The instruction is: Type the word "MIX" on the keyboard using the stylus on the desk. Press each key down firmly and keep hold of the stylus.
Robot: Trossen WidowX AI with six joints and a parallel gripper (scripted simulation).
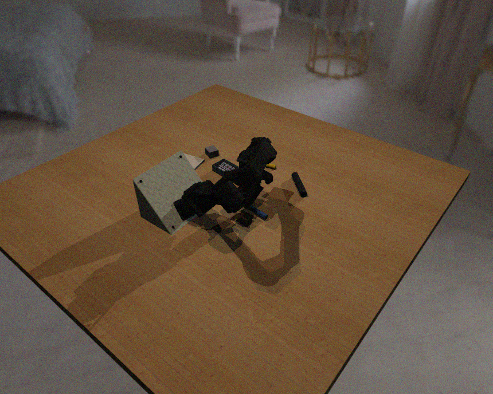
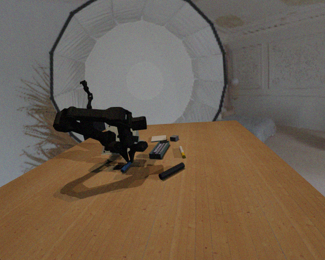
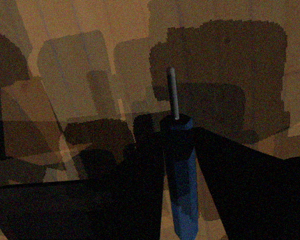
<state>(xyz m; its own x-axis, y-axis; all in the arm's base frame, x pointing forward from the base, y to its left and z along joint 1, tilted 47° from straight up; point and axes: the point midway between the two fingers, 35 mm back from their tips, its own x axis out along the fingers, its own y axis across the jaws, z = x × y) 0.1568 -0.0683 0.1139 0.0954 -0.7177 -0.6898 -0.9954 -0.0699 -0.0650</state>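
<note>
The blue stylus is right at my gripper tip. From my gripper tip the other things lie so: yellow marker 23 cm ahead, 13 cm to the left; pale flat pad 36 cm to the left, 4 cm ahead, 1 cm below; grey cube 33 cm to the left, 15 cm ahead.
</note>
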